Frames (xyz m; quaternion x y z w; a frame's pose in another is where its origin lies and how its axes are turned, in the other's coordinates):
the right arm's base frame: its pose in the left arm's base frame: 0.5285 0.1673 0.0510 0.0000 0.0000 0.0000 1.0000
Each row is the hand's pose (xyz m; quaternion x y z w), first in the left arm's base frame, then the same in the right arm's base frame.
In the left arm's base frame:
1: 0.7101 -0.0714 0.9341 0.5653 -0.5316 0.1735 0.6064
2: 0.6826 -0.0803 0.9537 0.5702 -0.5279 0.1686 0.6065
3: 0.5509 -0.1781 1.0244 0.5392 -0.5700 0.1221 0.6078
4: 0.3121 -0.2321 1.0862 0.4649 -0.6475 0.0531 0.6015
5: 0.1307 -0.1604 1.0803 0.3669 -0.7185 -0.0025 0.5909
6: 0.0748 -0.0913 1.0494 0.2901 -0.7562 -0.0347 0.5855
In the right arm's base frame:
1: 0.1816 -0.2387 0.8831 0.5653 -0.5316 0.1735 0.6064
2: 0.1541 -0.2476 0.9027 0.5702 -0.5279 0.1686 0.6065
3: 0.0224 -0.3454 0.9734 0.5392 -0.5700 0.1221 0.6078
4: -0.2164 -0.3994 1.0352 0.4649 -0.6475 0.0531 0.6015
5: -0.3978 -0.3277 1.0293 0.3669 -0.7185 -0.0025 0.5909
6: -0.4537 -0.2586 0.9984 0.2901 -0.7562 -0.0347 0.5855

